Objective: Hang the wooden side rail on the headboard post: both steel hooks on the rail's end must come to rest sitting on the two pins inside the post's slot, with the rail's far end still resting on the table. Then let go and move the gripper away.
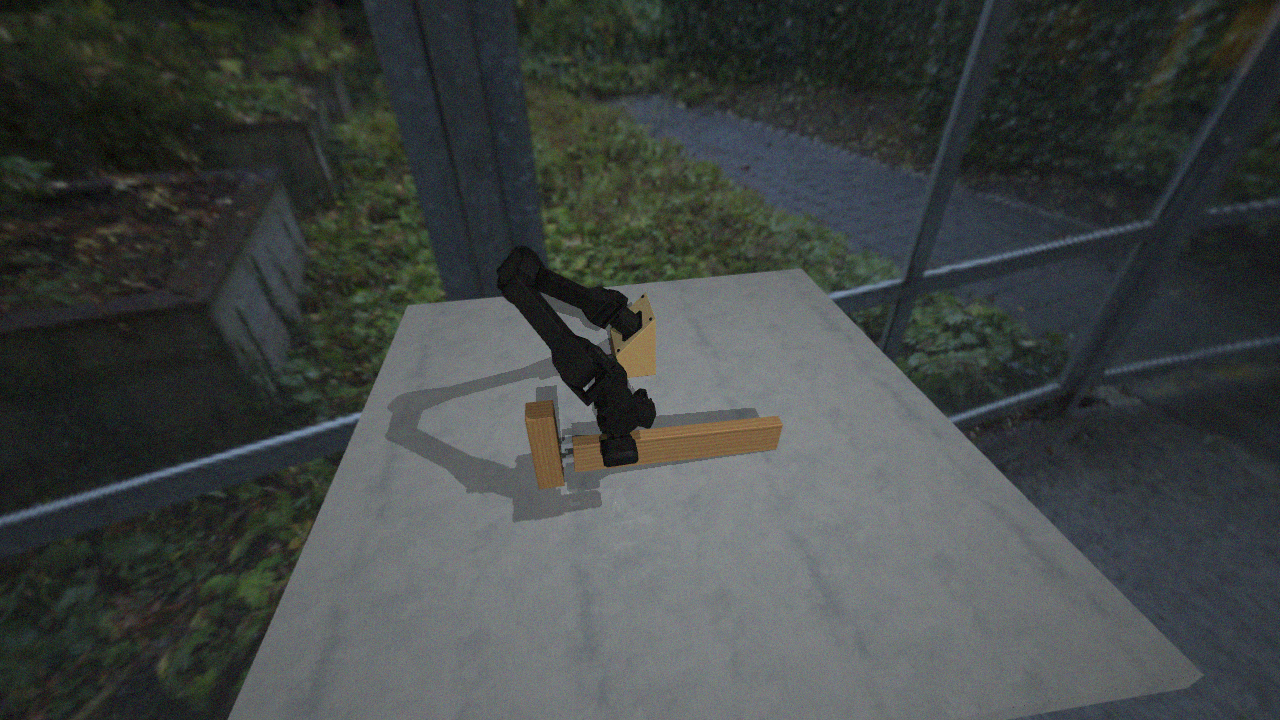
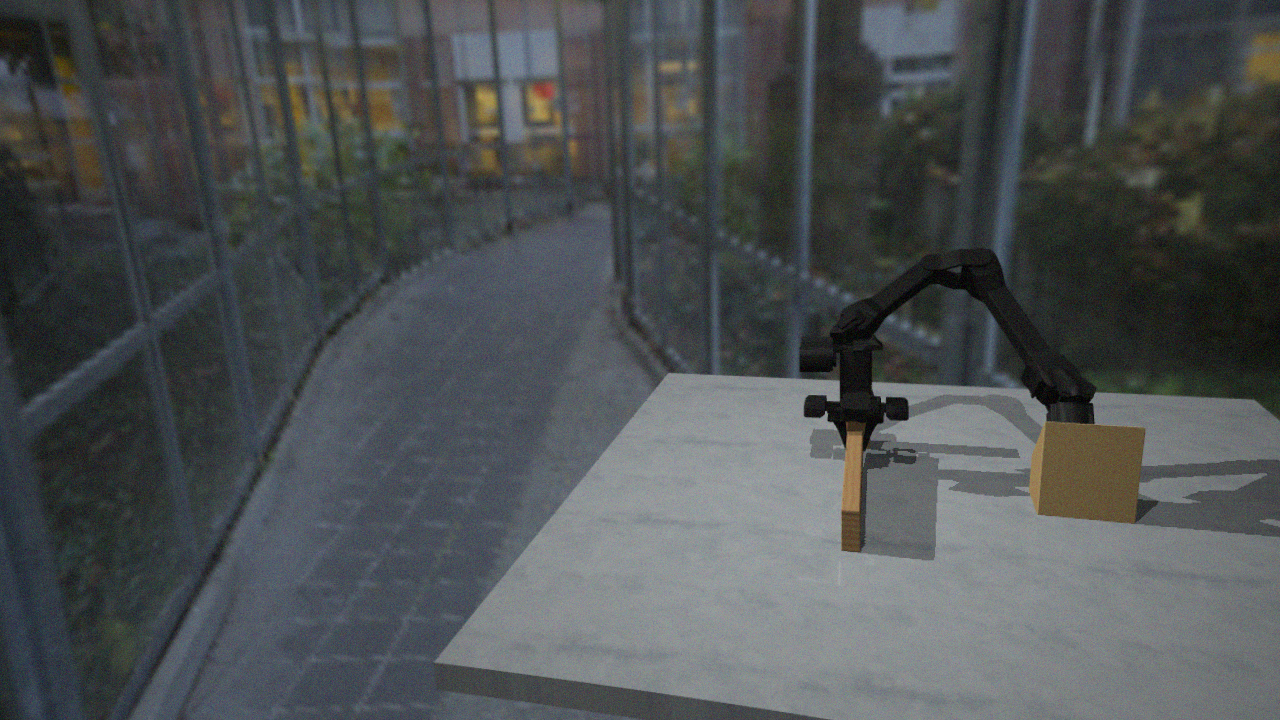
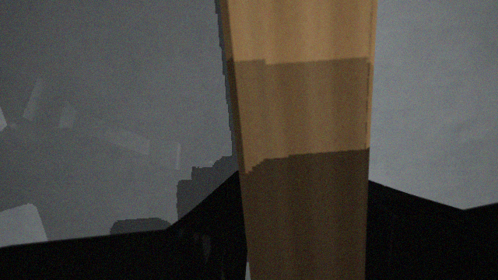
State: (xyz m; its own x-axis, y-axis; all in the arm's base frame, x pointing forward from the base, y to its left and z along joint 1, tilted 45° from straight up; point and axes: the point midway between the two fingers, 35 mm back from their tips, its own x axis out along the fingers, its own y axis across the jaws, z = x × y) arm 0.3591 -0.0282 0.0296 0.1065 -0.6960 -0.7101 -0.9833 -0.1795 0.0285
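Now: gripper tip 13 cm to the left of the wooden headboard post, 4 cm below it and 2 cm short of it.
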